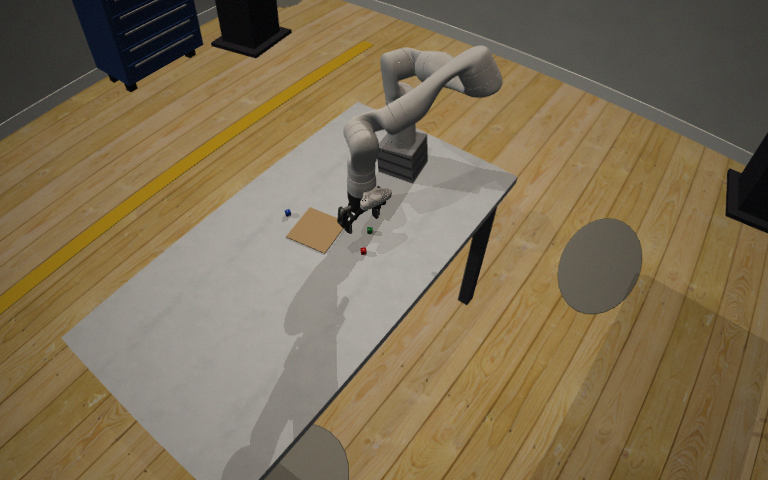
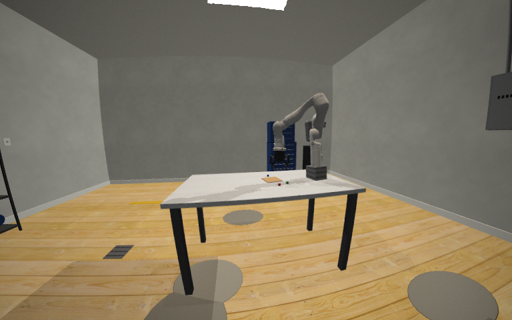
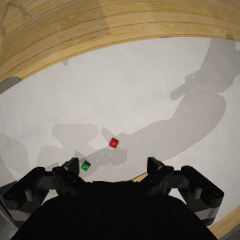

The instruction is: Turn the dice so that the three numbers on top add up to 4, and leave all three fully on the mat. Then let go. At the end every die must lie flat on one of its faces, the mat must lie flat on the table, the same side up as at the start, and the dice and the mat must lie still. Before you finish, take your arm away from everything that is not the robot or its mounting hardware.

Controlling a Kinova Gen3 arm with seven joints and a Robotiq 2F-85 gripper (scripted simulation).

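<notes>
Right now my hand is 12 cm above the red die. From my hand the other things lie so: blue die (2 cm behind, 28 cm to the right, 12 cm below); tan mat (1 cm behind, 17 cm to the right, 13 cm below); green die (8 cm behind, 2 cm to the right, 12 cm below).
</notes>
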